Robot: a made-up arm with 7 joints.
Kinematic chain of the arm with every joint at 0, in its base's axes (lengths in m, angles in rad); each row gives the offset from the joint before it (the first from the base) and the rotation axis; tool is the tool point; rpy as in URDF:
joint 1: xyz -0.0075 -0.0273 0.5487 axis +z
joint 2: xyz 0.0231 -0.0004 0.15 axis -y
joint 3: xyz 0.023 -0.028 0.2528 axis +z
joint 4: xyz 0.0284 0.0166 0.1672 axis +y
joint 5: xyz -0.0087 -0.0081 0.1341 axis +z
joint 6: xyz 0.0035 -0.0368 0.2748 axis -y
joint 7: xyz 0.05 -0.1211 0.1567 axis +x
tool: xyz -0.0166 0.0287 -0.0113 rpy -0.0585 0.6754 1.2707
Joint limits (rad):
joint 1: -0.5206..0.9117
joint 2: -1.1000..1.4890
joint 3: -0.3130..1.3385
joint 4: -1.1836..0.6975
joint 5: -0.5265..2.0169
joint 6: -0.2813..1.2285
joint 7: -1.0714..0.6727
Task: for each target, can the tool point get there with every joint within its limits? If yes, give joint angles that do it. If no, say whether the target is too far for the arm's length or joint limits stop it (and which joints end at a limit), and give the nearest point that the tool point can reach.
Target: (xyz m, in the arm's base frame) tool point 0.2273 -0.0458 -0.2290
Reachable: no: joint limits stop it (at a limit: joint 1, joint 2, joint 4, joint 5, joint 6, joint 7) | nearest point -0.1842 -0.4477 0.2604 | short by 0.755 m
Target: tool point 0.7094 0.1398 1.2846
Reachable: yes | joints -0.0039 -0.4539 0.5250 0.4639 1.1432 -0.1500 -0.7226
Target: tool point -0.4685 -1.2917 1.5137
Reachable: no: too far | nearest point -0.3519 -0.7943 1.2235 | short by 0.588 m
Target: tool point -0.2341 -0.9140 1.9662
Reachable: no: too far | nearest point -0.1875 -0.5663 1.5205 | short by 0.567 m
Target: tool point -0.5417 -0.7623 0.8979
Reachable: yes | joints 0.7636 1.1748 0.2523 -0.6369 1.3122 0.6240 0.2447
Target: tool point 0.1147 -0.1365 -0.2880
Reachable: no: joint limits stop it (at a limit: joint 1, joint 2, joint 4, joint 5, joint 6, joint 7) | nearest point -0.2020 -0.4343 0.2569 | short by 0.697 m
